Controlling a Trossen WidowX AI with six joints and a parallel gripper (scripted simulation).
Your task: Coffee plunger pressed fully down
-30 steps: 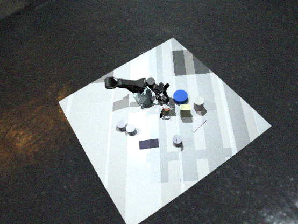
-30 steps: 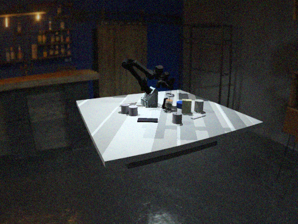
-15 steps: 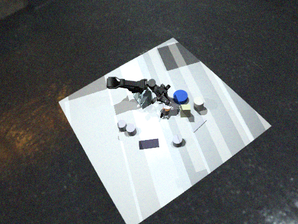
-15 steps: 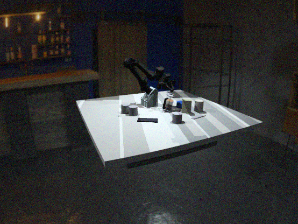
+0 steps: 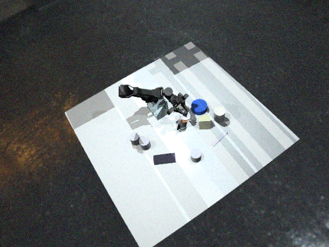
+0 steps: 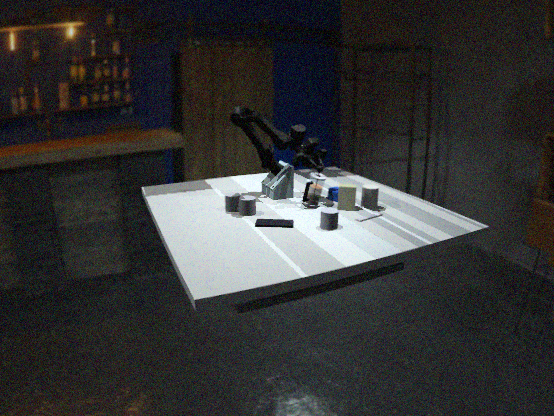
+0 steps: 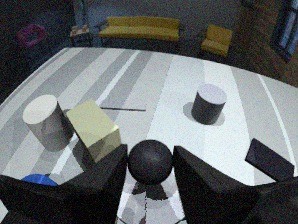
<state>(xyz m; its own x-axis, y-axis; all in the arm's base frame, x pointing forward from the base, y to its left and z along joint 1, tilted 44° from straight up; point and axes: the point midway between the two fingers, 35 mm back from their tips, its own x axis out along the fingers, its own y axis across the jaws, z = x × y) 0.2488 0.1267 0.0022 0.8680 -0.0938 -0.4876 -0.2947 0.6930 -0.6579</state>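
The coffee press lies 20 mm behind my gripper tip, 30 mm to the right of it and 90 mm below it. Also, from my gripper tip: blue disc (90 mm behind, 160 mm to the left, 160 mm below); then white cylinder (60 mm ahead, 240 mm to the left, 130 mm below); then pale yellow block (60 mm ahead, 110 mm to the left, 130 mm below).
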